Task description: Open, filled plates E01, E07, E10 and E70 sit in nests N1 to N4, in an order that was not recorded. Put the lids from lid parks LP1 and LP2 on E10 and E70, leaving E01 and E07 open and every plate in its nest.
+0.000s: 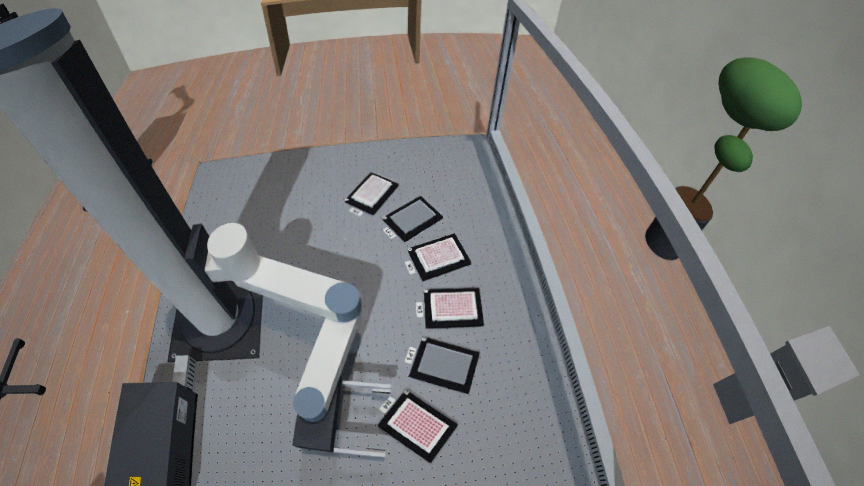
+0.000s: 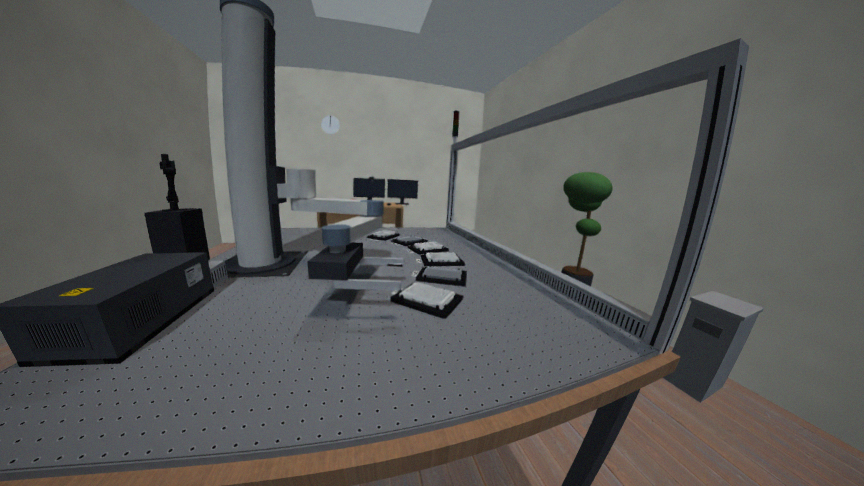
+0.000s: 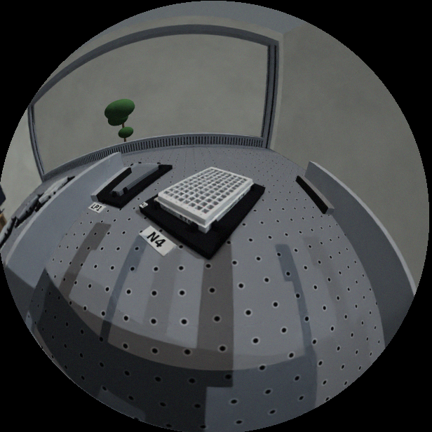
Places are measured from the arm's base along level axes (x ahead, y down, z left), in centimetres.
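Where they show: gripper, between the fingertips: [image 1: 388, 420] [image 2: 402, 272]; arm's base, origin of its link: [image 1: 218, 316] [image 2: 261, 265].
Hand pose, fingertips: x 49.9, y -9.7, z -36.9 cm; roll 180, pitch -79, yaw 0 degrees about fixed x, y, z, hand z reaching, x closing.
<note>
Things, the pixels of their top centre, and the offset from my fingertips.
- nest N4, centre of its top: [image 1: 418, 424] [image 2: 427, 293] dx +6.9, dy +6.3, dz -0.7 cm
- N3, centre of its top: [image 1: 454, 304] [image 2: 442, 255] dx +21.7, dy +5.8, dz +31.7 cm
- N2, centre of its top: [image 1: 439, 252] [image 2: 428, 244] dx +20.6, dy +5.8, dz +49.8 cm
- N1, centre of its top: [image 1: 371, 188] [image 2: 383, 232] dx +1.6, dy +5.8, dz +79.4 cm
- LP1, centre of its top: [image 1: 445, 363] [image 2: 442, 272] dx +16.5, dy +6.7, dz +14.9 cm
- LP2, centre of its top: [image 1: 413, 215] [image 2: 409, 238] dx +14.4, dy +6.7, dz +66.3 cm
My gripper [image 1: 387, 420] [image 2: 400, 273] [image 3: 213, 157] is open and empty. It hangs low on the base side of nest N4 [image 1: 406, 441] [image 3: 215, 245], its two long fingers pointing towards it and spread wide. The open plate in N4 [image 1: 418, 423] [image 2: 426, 296] [image 3: 205, 192] sits level with reddish wells; its side label is too small to read surely. Open plates also sit in N3 [image 1: 453, 305], N2 [image 1: 439, 252] and N1 [image 1: 372, 191], the last paler. A grey lid lies in LP1 [image 1: 445, 363] [image 2: 442, 274] and another in LP2 [image 1: 413, 217] [image 2: 409, 240].
The nests and parks form an arc on the perforated table. The arm's column [image 1: 114, 175] [image 2: 247, 132] stands at the left, with a dark controller box [image 1: 151, 432] [image 2: 108, 305] nearer the front. A framed barrier [image 1: 604, 114] [image 2: 580, 99] runs along the right edge. LP1 lies beside N4.
</note>
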